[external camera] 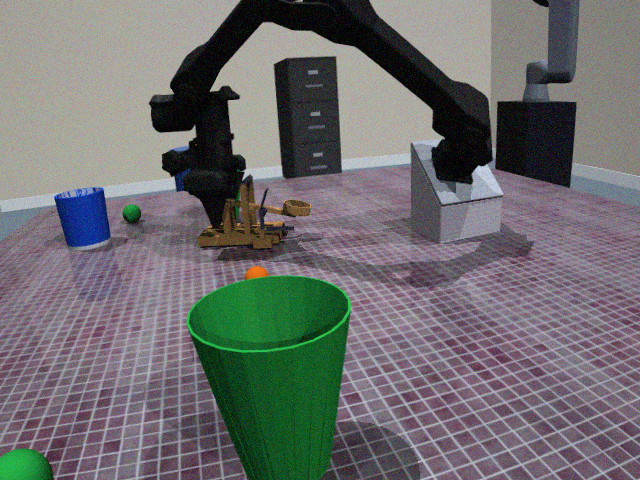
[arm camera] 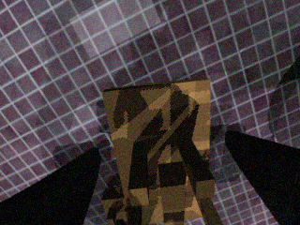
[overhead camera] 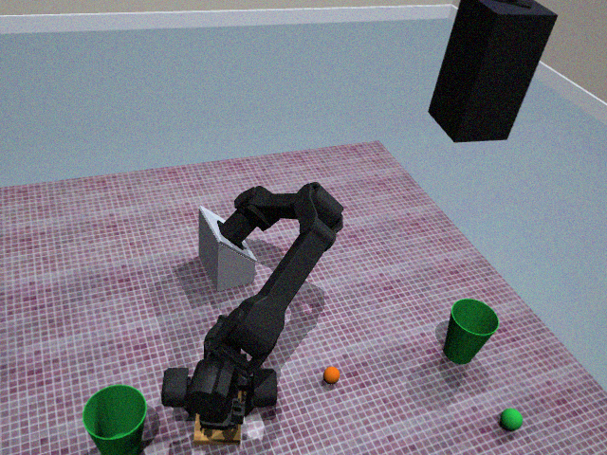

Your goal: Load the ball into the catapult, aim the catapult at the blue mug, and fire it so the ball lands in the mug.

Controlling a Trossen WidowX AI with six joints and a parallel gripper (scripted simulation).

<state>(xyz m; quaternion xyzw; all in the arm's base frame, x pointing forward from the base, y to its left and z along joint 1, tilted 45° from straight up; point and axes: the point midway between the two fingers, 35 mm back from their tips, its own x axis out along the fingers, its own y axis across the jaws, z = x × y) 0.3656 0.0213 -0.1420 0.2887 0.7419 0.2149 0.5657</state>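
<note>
My gripper tip is 23 cm to the right of the orange ball, 5 cm past it and 2 cm above it. Round my gripper tip: blue mug (27 cm ahead, 7 cm to the right, 1 cm below); then catapult (7 cm behind, 3 cm to the left, 2 cm above).
</note>
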